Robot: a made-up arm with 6 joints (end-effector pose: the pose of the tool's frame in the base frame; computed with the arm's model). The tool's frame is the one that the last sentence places.
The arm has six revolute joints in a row. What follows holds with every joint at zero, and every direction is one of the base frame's. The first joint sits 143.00 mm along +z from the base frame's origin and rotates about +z. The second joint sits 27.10 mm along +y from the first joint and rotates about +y. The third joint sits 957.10 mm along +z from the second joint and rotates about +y. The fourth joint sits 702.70 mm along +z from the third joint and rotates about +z. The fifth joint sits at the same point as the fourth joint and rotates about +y. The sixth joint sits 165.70 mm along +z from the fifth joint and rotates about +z. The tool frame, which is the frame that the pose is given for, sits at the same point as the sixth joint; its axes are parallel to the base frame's.
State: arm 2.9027 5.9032 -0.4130 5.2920 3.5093 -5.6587
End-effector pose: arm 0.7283 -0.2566 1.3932 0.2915 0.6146 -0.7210 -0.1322
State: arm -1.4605 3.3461 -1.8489 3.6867 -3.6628 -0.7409
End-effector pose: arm 0.0238 -0.3575 -0.6827 0.7839 -0.5638 -0.0420 0.2567
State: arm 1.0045 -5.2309 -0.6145 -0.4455 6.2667 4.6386
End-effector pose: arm 0.6184 1.0255 1.4049 0.8376 -0.2099 0.0015 -0.5044
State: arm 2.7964 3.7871 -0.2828 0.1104 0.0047 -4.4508
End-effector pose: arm 0.8232 -0.3249 -1.4332 0.1307 -0.4070 0.8950 -0.1276
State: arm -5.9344 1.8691 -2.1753 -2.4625 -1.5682 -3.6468
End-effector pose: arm 0.7313 0.4055 0.5710 0.7744 -0.4747 0.3952 0.1371
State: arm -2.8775 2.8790 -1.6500 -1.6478 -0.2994 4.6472
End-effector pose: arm -1.0044 -0.3501 -0.4962 0.7946 0.2359 -0.5430 0.1344
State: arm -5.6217 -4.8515 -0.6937 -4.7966 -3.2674 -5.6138
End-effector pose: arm 1.0054 0.8433 0.6728 0.3494 0.6118 -0.7044 -0.0859
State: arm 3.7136 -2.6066 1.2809 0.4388 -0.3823 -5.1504
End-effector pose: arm 1.1207 0.7205 -0.5268 0.6104 -0.6797 0.2987 -0.2761
